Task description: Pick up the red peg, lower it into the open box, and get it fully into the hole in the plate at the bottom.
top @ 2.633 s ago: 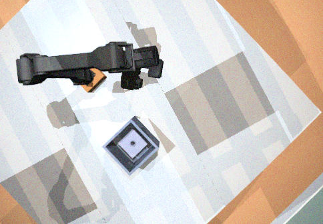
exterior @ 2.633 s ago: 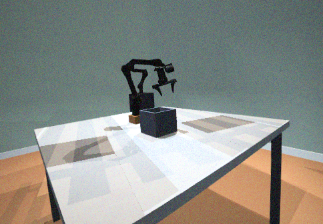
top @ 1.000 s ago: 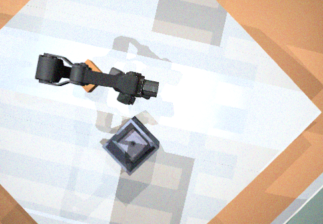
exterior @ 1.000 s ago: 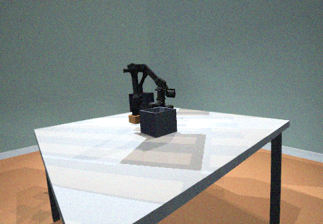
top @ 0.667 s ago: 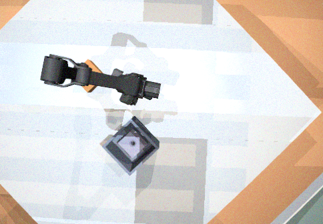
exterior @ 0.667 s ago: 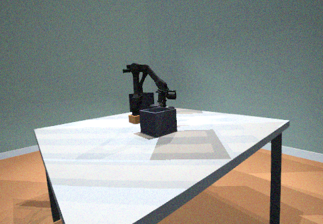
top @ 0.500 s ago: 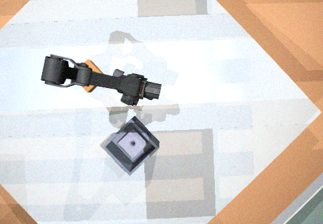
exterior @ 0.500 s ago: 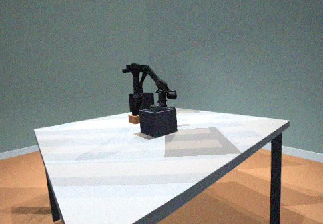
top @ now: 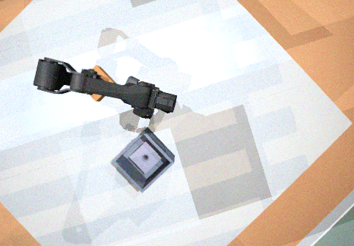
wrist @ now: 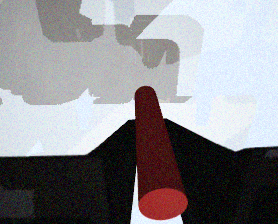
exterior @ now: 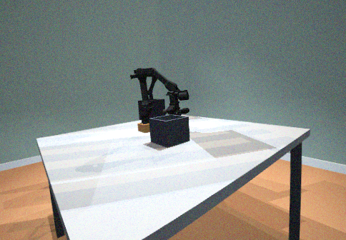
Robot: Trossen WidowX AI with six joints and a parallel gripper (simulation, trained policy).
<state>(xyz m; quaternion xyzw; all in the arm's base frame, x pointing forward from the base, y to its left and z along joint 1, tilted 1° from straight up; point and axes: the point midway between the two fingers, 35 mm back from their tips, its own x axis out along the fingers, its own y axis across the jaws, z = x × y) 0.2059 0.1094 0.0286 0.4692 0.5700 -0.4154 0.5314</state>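
My gripper tip is 130 mm short of the plate, 210 mm to the left of it and 10 mm above it. From my gripper tip the other things lie so: red peg (10 mm to the right, 20 mm above).
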